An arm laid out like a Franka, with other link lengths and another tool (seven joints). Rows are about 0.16 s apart.
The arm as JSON. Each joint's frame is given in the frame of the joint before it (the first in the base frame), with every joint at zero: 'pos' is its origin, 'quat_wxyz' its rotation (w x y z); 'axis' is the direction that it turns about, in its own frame. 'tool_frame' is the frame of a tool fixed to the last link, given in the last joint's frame.
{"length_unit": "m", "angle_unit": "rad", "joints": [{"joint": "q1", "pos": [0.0, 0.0, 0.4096], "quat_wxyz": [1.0, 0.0, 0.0, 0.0], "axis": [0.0, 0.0, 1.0]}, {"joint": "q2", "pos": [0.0, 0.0, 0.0], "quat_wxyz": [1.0, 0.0, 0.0, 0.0], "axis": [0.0, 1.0, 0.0]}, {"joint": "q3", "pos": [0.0, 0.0, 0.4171], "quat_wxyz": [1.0, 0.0, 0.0, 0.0], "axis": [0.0, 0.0, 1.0]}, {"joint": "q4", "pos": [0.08, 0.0, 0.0], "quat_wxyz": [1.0, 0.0, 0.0, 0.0], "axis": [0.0, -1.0, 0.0]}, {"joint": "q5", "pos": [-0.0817, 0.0, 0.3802], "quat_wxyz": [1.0, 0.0, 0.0, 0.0], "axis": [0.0, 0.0, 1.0]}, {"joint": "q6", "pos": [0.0, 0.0, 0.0], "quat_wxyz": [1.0, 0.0, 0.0, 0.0], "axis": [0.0, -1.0, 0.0]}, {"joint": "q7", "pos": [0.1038, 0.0, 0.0], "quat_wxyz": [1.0, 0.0, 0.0, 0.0], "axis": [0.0, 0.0, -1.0]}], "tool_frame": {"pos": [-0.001, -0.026, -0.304], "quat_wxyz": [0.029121, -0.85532, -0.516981, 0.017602]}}
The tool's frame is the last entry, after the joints.
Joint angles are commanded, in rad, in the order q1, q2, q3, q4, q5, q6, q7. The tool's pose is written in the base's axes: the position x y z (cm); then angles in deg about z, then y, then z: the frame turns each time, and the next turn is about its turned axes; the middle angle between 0 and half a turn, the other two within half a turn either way. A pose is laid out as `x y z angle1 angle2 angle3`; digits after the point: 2 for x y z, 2 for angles.
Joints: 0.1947 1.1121 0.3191 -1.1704 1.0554 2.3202 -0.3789
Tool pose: 79.71 49.26 14.05 93.29 118.21 -147.08
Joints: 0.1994 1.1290 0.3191 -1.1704 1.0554 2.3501 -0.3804
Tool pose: 79.83 49.04 12.40 92.34 119.14 -146.92
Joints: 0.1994 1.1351 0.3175 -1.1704 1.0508 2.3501 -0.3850
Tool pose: 79.69 48.87 11.77 92.61 119.47 -146.91
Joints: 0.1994 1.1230 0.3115 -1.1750 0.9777 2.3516 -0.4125
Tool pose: 79.79 47.92 11.69 93.87 122.71 -150.95
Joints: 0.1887 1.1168 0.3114 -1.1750 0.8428 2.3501 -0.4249
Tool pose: 80.05 45.84 10.94 95.97 128.06 -155.43
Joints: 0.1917 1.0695 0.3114 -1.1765 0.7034 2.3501 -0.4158
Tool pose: 80.94 44.88 13.76 96.33 133.58 -162.00
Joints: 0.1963 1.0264 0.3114 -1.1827 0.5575 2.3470 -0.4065
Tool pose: 81.48 43.83 16.05 96.41 139.62 -168.60
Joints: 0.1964 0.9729 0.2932 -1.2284 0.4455 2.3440 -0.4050
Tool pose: 81.31 41.45 17.26 96.61 145.70 -173.00
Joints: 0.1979 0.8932 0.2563 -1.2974 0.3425 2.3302 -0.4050
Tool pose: 80.85 37.89 19.31 96.35 152.48 -177.25
